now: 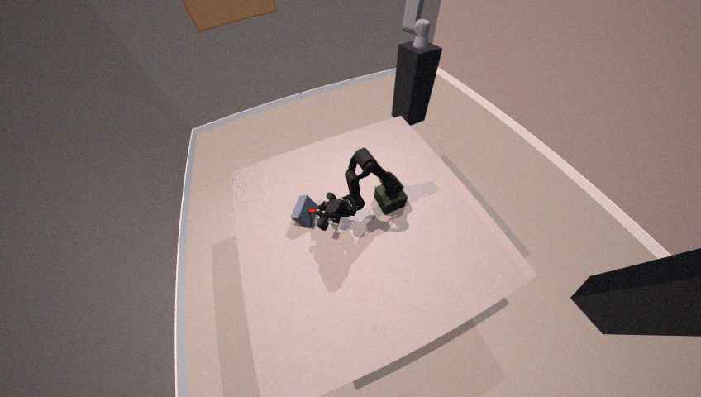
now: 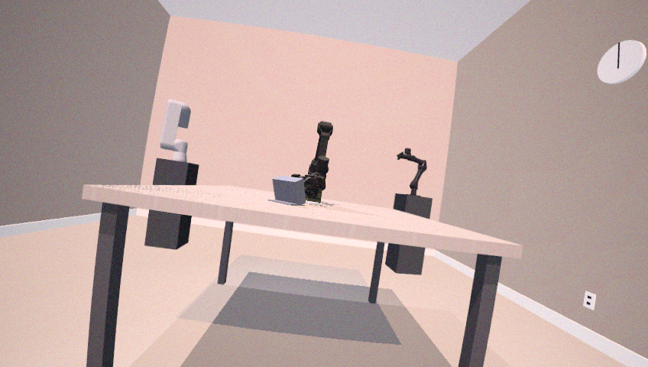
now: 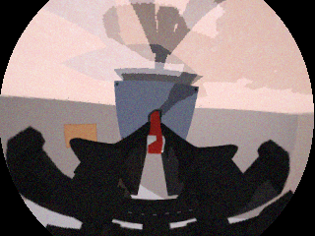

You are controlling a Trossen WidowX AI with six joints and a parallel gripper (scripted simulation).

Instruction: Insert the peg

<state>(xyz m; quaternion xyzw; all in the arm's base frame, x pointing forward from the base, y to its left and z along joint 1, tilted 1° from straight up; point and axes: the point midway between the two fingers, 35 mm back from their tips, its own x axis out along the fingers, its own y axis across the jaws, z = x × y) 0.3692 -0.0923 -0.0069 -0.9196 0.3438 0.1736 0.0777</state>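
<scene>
My gripper tip is now 40 mm short of the sloped panel, 30 mm to the left of it and 20 mm above it. Round my gripper tip: red peg 10 mm to the left, 10 mm behind, 10 mm above.
</scene>
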